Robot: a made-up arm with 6 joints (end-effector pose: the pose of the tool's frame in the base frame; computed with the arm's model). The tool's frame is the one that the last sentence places. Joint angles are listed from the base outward.
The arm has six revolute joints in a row. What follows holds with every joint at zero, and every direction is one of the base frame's. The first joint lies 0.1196 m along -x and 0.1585 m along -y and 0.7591 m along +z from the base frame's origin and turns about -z. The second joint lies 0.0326 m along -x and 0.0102 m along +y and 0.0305 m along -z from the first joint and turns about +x. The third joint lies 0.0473 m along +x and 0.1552 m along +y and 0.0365 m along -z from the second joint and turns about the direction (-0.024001, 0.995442, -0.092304). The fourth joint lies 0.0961 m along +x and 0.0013 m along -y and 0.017 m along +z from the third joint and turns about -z. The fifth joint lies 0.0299 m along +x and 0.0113 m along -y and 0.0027 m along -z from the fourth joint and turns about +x. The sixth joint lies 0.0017 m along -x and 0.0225 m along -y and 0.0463 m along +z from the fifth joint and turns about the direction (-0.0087, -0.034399, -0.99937). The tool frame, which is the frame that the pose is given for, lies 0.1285 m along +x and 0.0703 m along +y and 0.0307 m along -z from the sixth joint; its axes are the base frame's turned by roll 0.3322, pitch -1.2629 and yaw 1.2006 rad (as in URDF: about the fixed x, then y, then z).
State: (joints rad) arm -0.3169 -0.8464 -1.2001 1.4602 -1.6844 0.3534
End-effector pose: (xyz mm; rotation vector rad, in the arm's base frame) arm -80.7 -72.8 793.4 -0.9877 -1.0465 0.4857
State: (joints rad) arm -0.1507 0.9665 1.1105 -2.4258 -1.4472 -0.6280
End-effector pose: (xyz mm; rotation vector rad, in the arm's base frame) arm -207.1 35.2 839.5 -0.2355 0.9171 -1.7022
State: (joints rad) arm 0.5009 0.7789 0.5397 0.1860 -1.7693 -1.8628
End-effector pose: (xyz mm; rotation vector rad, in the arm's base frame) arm -29.7 13.7 765.4 2.2164 1.2048 1.2472
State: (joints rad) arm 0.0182 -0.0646 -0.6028 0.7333 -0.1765 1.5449
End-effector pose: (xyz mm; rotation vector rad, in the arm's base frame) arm -74.0 -173.9 785.1 -0.4362 -1.7903 -0.6870
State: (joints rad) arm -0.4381 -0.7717 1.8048 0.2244 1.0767 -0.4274
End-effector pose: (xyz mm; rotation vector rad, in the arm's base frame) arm -20.0 -214.4 459.4 0.8472 -0.6124 0.1451
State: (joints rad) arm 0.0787 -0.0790 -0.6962 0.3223 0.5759 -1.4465
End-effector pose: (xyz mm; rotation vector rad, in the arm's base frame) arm -74.1 91.0 801.2 -0.8775 0.8646 -2.7968
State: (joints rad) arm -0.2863 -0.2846 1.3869 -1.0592 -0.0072 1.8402
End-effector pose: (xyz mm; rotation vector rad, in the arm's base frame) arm -24.4 -119.2 415.1 0.3410 0.1133 0.3172
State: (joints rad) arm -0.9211 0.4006 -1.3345 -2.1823 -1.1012 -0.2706
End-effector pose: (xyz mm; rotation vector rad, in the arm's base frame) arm -295.6 39.5 765.5 1.4528 0.3839 -1.6941
